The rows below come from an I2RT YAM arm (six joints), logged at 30 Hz.
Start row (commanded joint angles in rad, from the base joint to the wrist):
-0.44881 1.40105 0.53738 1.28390 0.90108 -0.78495
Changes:
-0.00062 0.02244 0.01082 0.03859 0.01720 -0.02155
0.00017 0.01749 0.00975 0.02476 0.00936 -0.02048
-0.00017 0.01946 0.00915 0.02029 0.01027 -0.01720
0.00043 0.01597 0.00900 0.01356 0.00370 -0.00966
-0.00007 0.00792 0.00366 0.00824 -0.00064 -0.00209
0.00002 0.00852 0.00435 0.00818 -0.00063 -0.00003
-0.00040 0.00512 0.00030 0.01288 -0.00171 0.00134
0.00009 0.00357 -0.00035 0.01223 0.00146 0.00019
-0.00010 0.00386 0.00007 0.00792 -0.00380 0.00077
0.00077 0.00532 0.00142 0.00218 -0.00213 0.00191
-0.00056 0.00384 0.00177 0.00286 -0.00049 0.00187
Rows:
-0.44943 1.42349 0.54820 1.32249 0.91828 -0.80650
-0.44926 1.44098 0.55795 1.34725 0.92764 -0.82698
-0.44943 1.46044 0.56710 1.36754 0.93791 -0.84418
-0.44900 1.47641 0.57610 1.38110 0.94161 -0.85384
-0.44907 1.48433 0.57976 1.38934 0.94097 -0.85593
-0.44905 1.49285 0.58411 1.39752 0.94034 -0.85596
-0.44945 1.49797 0.58441 1.41040 0.93863 -0.85462
-0.44936 1.50154 0.58406 1.42263 0.94009 -0.85443
-0.44946 1.50540 0.58413 1.43055 0.93629 -0.85366
-0.44869 1.51072 0.58555 1.43273 0.93416 -0.85175
-0.44925 1.51456 0.58732 1.43559 0.93367 -0.84988

